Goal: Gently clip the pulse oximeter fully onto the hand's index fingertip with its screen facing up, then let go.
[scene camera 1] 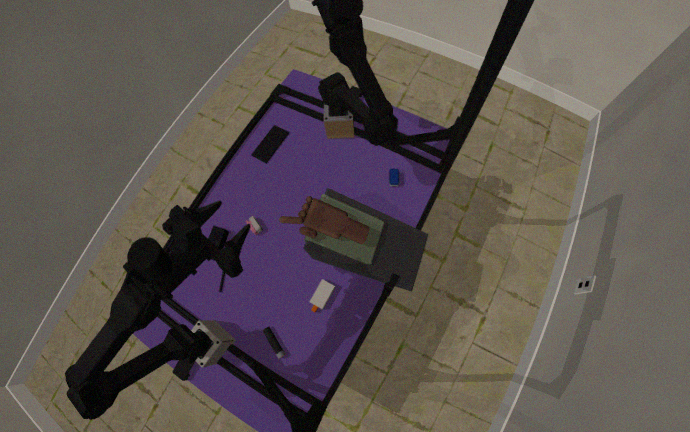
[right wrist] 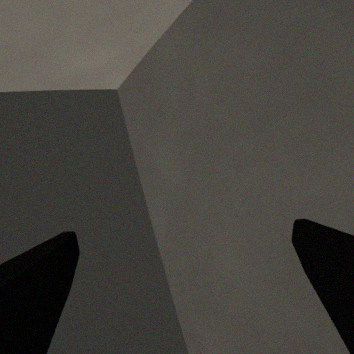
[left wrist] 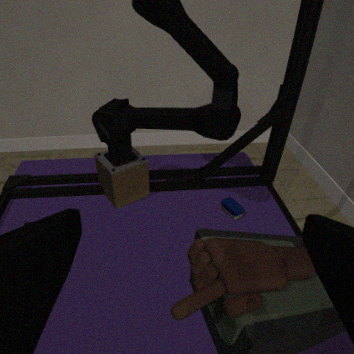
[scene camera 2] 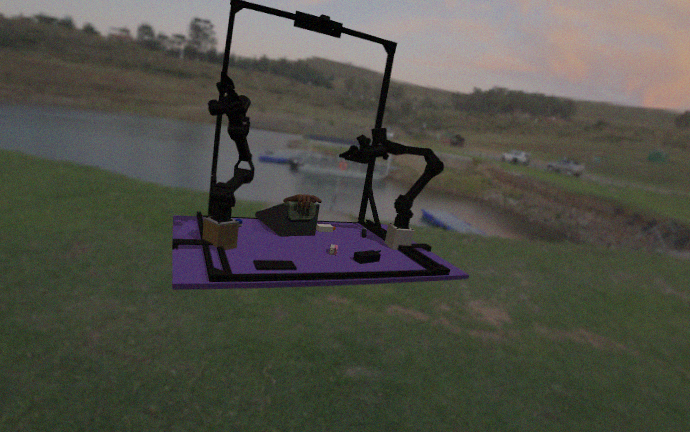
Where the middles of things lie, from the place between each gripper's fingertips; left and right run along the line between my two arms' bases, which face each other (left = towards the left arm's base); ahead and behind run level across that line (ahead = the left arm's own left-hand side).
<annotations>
I see the index finger [left wrist: 202, 296] 4 cm behind my left hand, 8 cm to the right of it and 21 cm below it.
I see my right gripper 480 mm to the right of the index finger, 450 mm above it and 160 mm past it.
</annotations>
